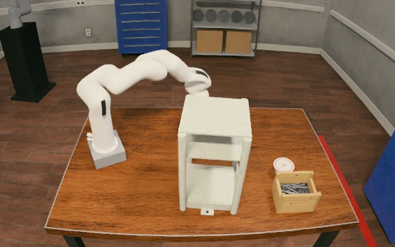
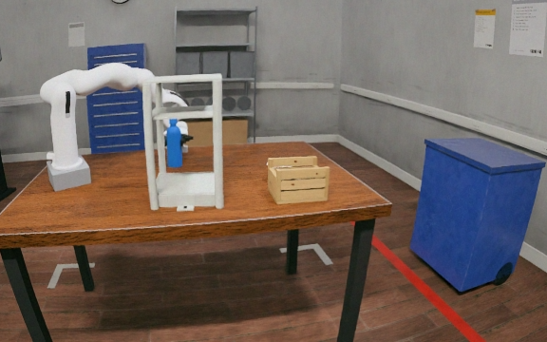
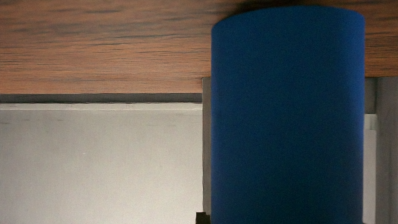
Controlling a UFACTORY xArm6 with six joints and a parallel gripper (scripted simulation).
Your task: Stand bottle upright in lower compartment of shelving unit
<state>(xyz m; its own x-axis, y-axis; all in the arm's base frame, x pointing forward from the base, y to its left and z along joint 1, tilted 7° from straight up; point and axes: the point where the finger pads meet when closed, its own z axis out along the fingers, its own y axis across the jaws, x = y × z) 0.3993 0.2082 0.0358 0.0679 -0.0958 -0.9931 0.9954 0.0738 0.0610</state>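
Right now my hand is 3 cm below the blue bottle. Round my hand: shelving unit (10 cm ahead, 31 cm to the right, 9 cm above); white round disc (41 cm ahead, 18 cm to the right, 7 cm below); wooden crate (45 cm ahead, 33 cm to the right, 5 cm below).
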